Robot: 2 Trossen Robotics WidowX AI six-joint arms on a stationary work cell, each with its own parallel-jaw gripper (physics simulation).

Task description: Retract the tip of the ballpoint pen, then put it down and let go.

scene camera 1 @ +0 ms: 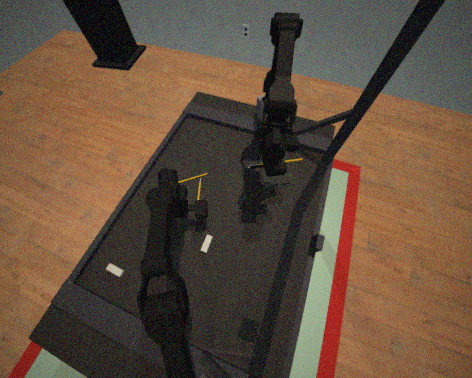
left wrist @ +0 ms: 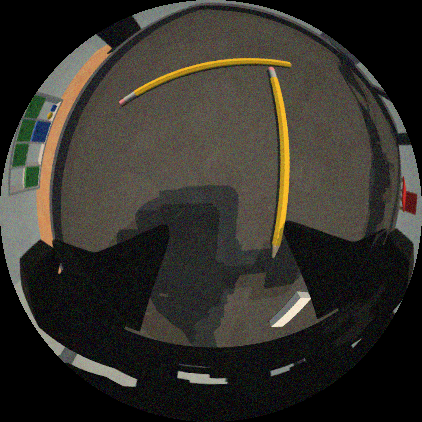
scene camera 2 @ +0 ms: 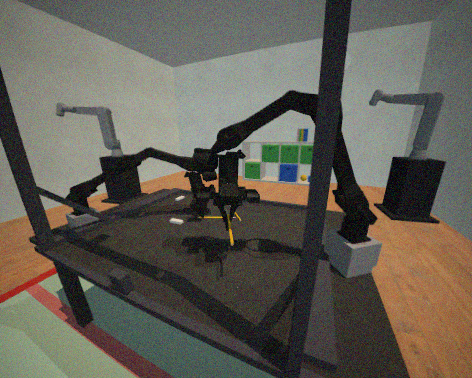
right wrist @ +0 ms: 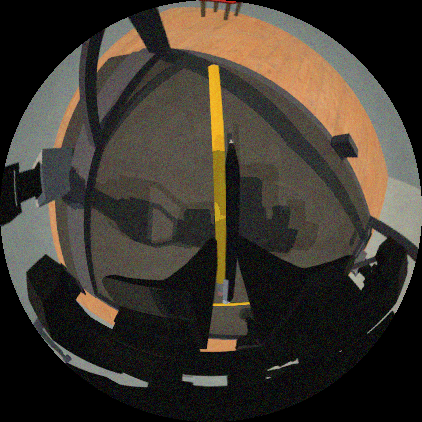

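Seen in the pictures: left gripper, fingertip midpoint: point(scene camera 1: 185, 214) point(left wrist: 228, 228) point(scene camera 2: 204, 213) point(right wrist: 250, 309); right gripper, fingertip midpoint: point(scene camera 2: 227, 221) point(right wrist: 225, 241); left arm's base, origin of the base link: point(scene camera 2: 82, 212); right arm's base, origin of the base link: point(scene camera 2: 353, 236) point(right wrist: 36, 180).
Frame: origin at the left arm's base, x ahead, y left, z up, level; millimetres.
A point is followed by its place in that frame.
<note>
The black ballpoint pen point(right wrist: 232, 195) @[x 711, y 129, z 70 mm] lies lengthwise against a yellow pencil point(right wrist: 217, 117) @[x 745, y 95, z 68 mm] point(scene camera 1: 294, 160) @[x 755, y 80, z 66 mm] point(scene camera 2: 231, 236) @[x 757, y 81, z 67 mm] in the right wrist view. A small pale tip shows at the pen's far end and a grey clip near its other end. My right gripper point(right wrist: 225, 241) @[x 691, y 160, z 60 mm] point(scene camera 1: 273, 167) @[x 691, y 160, z 60 mm] point(scene camera 2: 228, 226) @[x 691, y 160, z 60 mm] is shut on the pen and the pencil together and holds them above the dark table, with their shadow apart from them. My left gripper point(left wrist: 228, 228) @[x 415, y 362, z -53 mm] point(scene camera 2: 201, 205) @[x 415, y 362, z -53 mm] is open and empty above the table, near one pencil's point. The pen is hard to make out in the scene views.
Two more yellow pencils point(left wrist: 284, 150) @[x 487, y 356, z -53 mm] point(left wrist: 215, 64) @[x 542, y 445, z -55 mm] lie on the table point(scene camera 1: 240, 280) @[x 311, y 67, z -59 mm], one with its eraser end close to the other. Two white blocks point(scene camera 1: 206, 243) @[x 359, y 230, z -47 mm] point(scene camera 1: 114, 270) @[x 128, y 460, z -47 mm] lie on the table. A dark frame post point(scene camera 2: 320, 175) @[x 965, y -66, z 281 mm] stands in front in scene camera 2.
</note>
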